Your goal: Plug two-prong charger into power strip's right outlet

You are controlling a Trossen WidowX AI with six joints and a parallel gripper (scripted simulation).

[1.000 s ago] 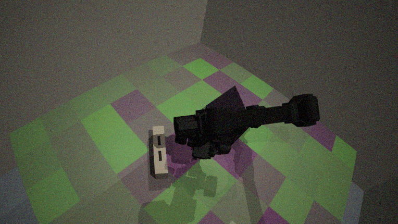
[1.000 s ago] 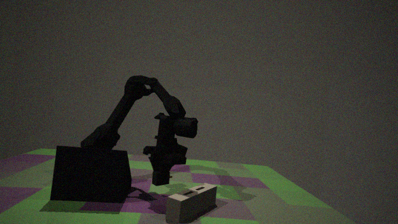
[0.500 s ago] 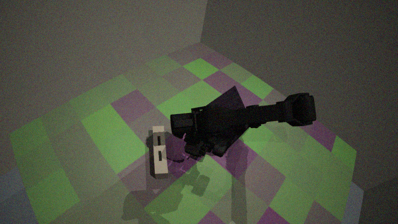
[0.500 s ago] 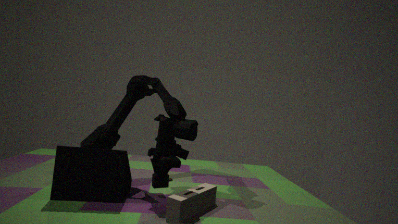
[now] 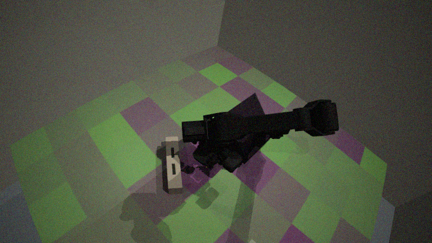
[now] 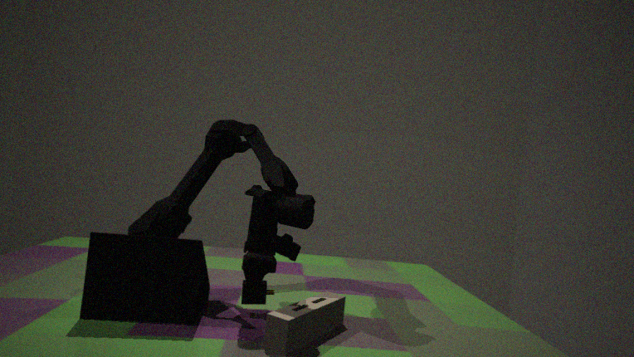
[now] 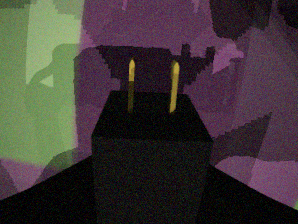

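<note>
The dark charger is 20 mm ahead of my gripper tip and 10 mm above it.
</note>
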